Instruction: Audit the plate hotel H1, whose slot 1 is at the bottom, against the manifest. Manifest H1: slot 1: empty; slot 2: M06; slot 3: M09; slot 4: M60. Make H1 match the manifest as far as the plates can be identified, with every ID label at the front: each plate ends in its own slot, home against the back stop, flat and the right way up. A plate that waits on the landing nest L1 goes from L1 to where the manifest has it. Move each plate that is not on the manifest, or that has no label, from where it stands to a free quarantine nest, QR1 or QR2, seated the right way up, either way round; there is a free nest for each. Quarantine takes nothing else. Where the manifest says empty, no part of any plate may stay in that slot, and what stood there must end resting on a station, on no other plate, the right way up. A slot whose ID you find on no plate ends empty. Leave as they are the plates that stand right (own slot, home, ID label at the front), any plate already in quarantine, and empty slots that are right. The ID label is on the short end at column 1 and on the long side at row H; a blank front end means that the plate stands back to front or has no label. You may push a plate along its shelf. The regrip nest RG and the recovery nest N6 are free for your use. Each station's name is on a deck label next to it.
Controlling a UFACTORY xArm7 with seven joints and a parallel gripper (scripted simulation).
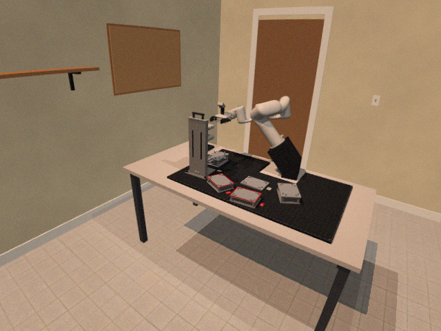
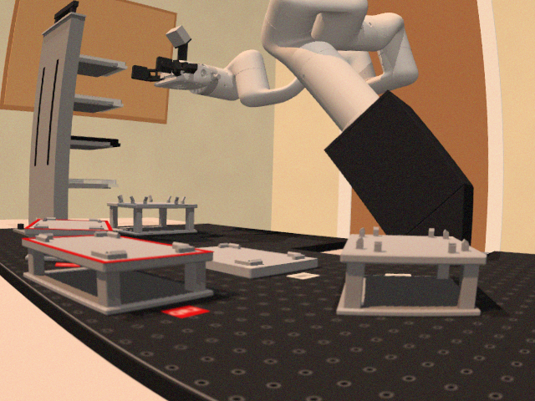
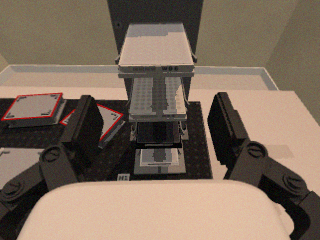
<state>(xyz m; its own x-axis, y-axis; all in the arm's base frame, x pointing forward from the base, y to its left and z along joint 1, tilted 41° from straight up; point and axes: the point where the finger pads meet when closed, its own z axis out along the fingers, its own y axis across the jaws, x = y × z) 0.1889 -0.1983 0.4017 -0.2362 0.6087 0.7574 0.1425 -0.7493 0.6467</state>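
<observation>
Right now the pale plate is 14 cm ahead of my hand, 2 cm to the left of it and 2 cm below it. The rest, counted from my hand: hotel tower (22 cm ahead, 15 cm below, 3 cm to the left); then black plate (17 cm below, 14 cm ahead, 2 cm to the left); then clear plate (25 cm below, 14 cm ahead, 2 cm to the left).
</observation>
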